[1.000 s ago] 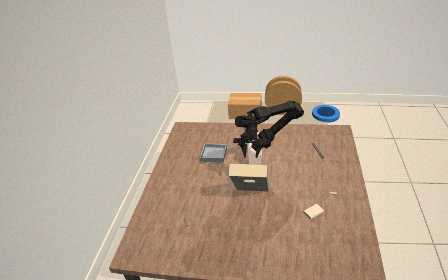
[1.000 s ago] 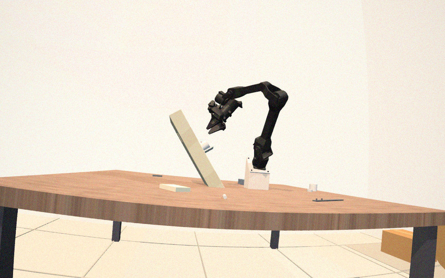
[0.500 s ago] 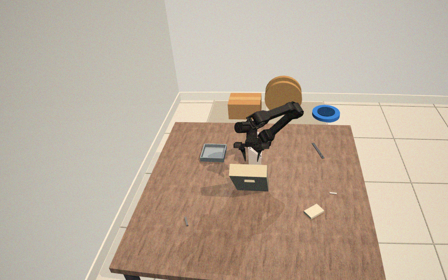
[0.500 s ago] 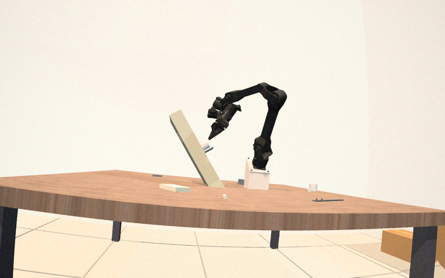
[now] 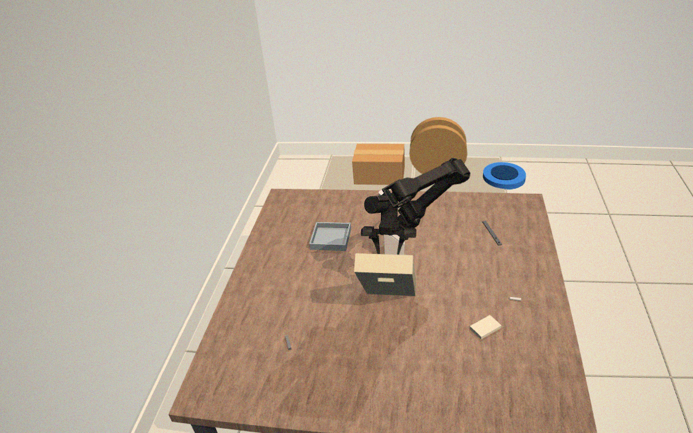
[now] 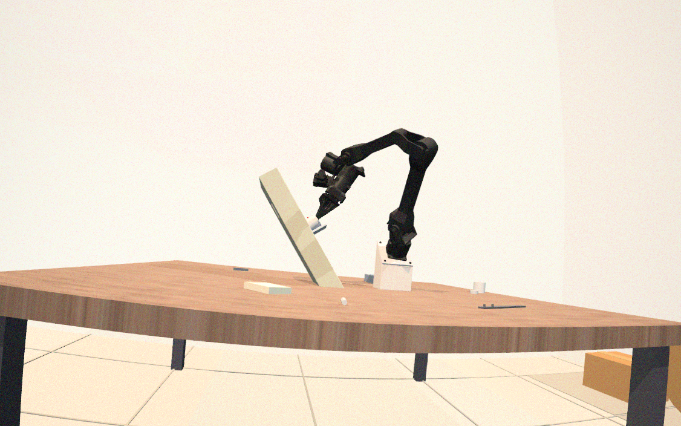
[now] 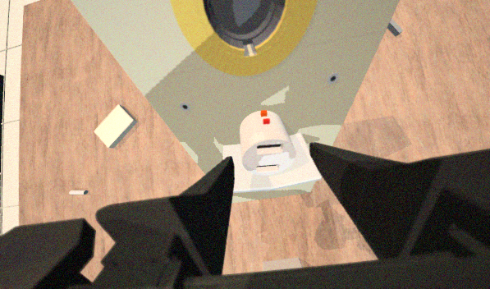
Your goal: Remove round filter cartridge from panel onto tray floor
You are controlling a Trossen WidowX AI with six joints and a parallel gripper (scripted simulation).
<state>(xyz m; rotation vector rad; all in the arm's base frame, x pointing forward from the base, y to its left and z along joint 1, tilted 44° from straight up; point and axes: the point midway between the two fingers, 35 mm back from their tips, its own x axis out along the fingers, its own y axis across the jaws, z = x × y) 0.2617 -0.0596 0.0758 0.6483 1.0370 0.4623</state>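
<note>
Now: gripper tip 10 mm short of the filter cartridge and 10 mm above it. From my gripper tip the other things lie so: beige service panel (50 mm ahead, 40 mm below, 10 mm to the left); grey tray (330 mm behind, 290 mm to the right, 190 mm below); beige block (350 mm to the left, 200 mm below, 110 mm ahead).
</note>
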